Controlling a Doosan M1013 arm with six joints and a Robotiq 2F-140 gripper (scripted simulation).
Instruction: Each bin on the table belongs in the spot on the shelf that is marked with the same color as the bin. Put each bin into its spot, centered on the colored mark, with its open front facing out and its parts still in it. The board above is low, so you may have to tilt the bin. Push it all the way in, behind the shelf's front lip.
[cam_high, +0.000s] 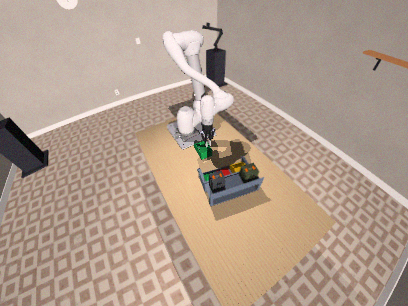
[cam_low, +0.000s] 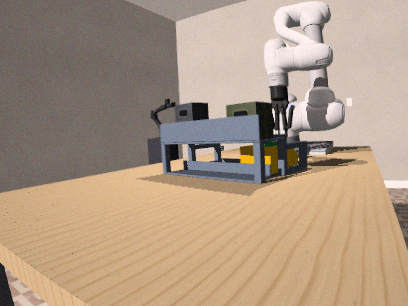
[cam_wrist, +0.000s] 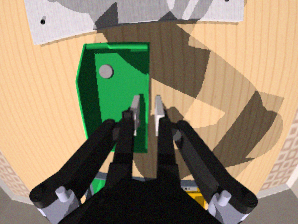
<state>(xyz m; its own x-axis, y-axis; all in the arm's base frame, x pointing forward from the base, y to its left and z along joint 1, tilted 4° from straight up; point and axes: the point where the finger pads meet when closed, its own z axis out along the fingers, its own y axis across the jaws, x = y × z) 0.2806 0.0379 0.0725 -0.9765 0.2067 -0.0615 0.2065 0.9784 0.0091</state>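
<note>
Now: the green bin 1 cm behind my hand, 5 cm to the right of it and 5 cm below it. Round my hand: dark box: 38 cm ahead, 22 cm to the right, 8 cm above; yellow bin: 36 cm ahead, 3 cm to the left, 4 cm below.
</note>
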